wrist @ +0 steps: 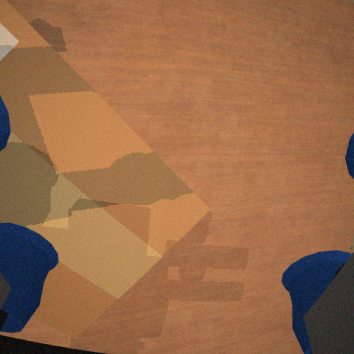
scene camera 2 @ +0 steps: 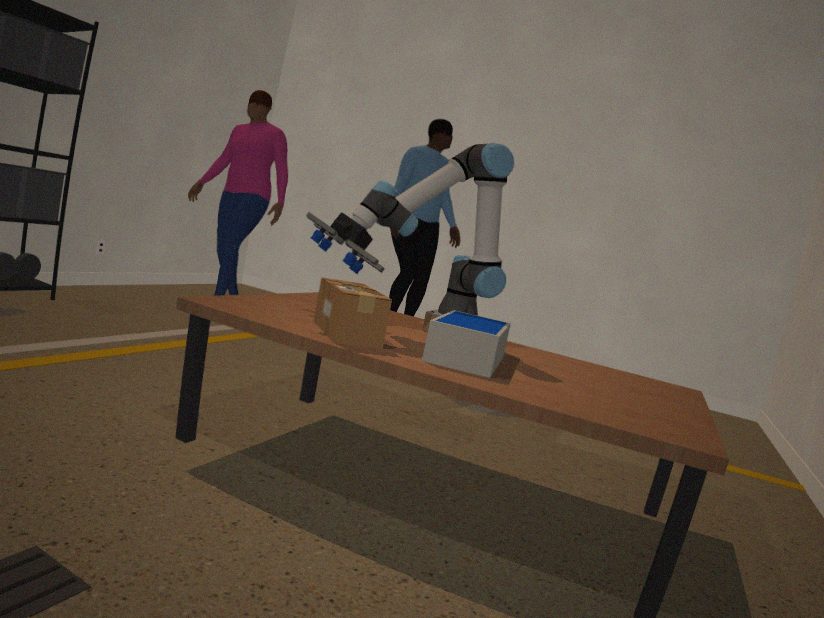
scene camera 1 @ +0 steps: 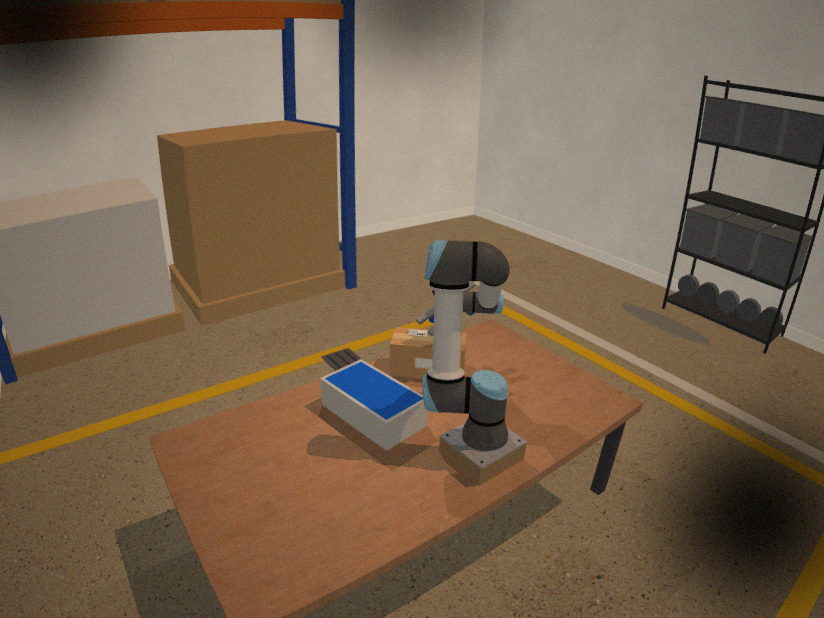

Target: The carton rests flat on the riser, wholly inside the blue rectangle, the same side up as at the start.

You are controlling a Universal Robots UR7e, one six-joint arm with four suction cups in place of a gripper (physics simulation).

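Observation:
In the wrist view I see my suction head (wrist: 34, 255), which carries nothing, and a brown carton (wrist: 110, 206). The cup hangs 19 cm from the middle of the brown carton, above it. A riser rests on the table, and it is out of frame in the wrist view. Scene camera 2 shows me the brown carton (scene camera 2: 349, 313) and the riser (scene camera 2: 466, 342), and in scene camera 1 I see the riser (scene camera 1: 385, 410) as well.

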